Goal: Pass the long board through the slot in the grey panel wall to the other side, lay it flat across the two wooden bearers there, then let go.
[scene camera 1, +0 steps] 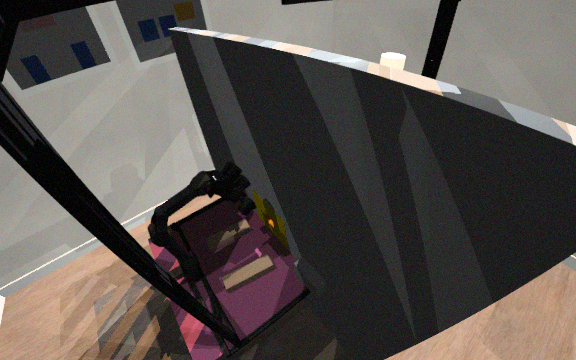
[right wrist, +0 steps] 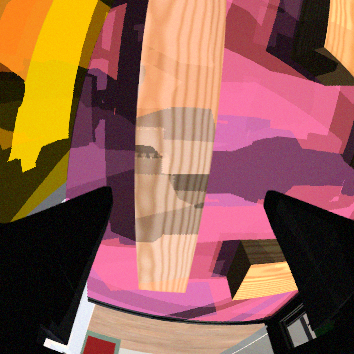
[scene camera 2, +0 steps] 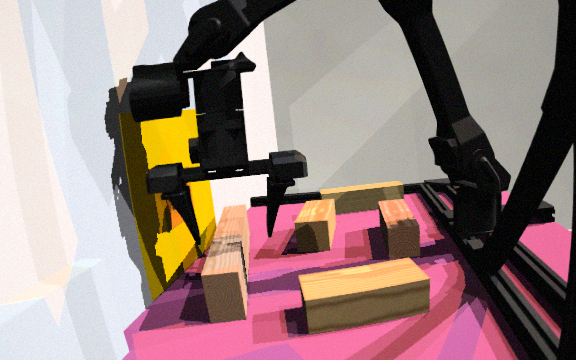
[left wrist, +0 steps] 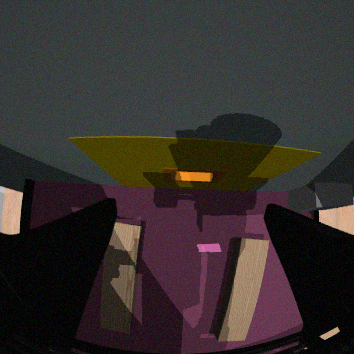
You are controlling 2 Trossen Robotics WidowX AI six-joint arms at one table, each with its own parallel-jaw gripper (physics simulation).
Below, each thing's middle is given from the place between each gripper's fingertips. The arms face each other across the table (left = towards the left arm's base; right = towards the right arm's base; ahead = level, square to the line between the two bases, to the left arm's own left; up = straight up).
Right now the orange slot (right wrist: 27, 27) is 8 cm ahead of my right hand, 13 cm to the left of it and 5 cm above it. From my right hand the other things lie so: grey block (scene camera 2: 75, 306) (24 cm behind, 14 cm to the left, 1 cm below).
Now: left hand 2 cm past the orange slot, 9 cm to the left of it and 17 cm above it. The rest, counted from my left hand: grey block 34 cm behind, 8 cm to the right, 23 cm below.
